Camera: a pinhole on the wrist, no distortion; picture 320 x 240 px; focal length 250.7 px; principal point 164.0 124.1 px. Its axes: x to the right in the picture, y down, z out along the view. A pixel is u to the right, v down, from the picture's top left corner.
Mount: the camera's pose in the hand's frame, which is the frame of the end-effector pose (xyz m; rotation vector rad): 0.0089 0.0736 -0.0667 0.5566 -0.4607 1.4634
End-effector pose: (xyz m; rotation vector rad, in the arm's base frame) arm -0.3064 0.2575 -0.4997 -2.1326 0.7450 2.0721
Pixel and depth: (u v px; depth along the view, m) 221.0 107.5 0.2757
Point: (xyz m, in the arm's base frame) -0.4636 0.3566 -0.5690
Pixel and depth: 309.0 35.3 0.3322
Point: -0.5995 0.3115 -0.6656
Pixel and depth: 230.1 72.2 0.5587
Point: -0.6724 0.5207 -0.7309
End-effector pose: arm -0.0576 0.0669 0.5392 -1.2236 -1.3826 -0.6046
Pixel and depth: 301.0 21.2 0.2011
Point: -0.0666 0.2493 0.5926
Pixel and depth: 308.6 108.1 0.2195
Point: -0.0868 0.2554 0.5228
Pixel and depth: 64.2 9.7 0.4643
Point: -0.4108 0.1768 0.8143
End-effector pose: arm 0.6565 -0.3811 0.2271 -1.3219 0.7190 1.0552
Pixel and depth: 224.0 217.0 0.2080
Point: 0.6261 -0.2606 0.3027
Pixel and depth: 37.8 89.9 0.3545
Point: 0.9246 -0.2488 0.3045
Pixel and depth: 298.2 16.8 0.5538
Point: 0.7223 0.2009 0.0643
